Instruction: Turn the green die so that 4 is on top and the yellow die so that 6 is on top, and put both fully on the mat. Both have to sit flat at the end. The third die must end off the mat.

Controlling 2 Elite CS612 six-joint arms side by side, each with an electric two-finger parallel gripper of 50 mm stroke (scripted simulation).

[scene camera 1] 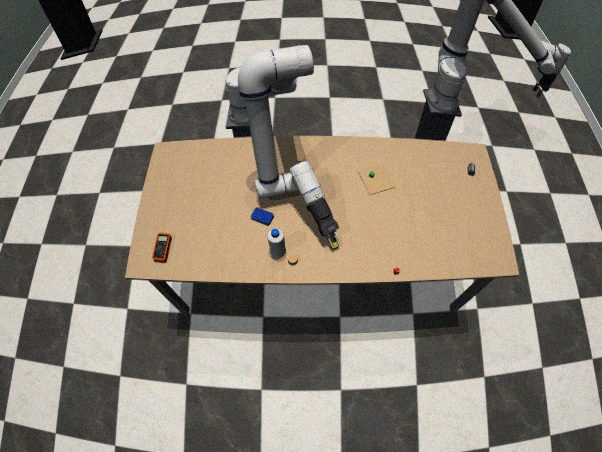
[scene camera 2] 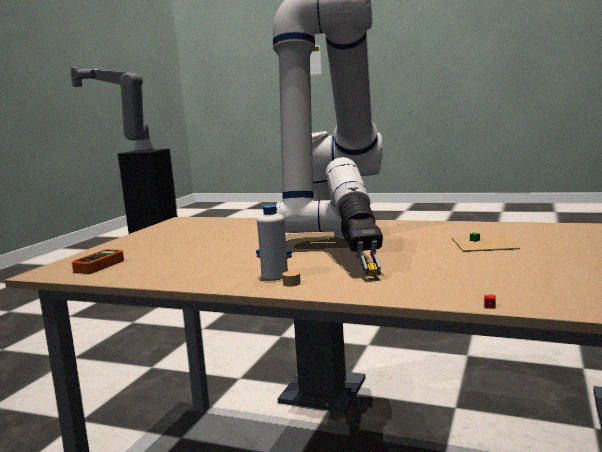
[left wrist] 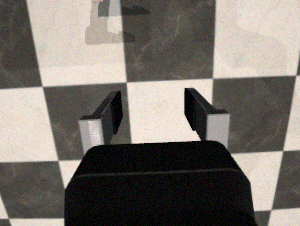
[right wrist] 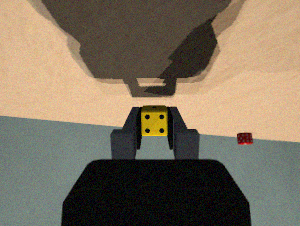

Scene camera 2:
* right gripper: 372, 271
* multimeter: 108, 257
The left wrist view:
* left gripper: 152, 102
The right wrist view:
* right gripper: 154, 119
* yellow die: 154, 118
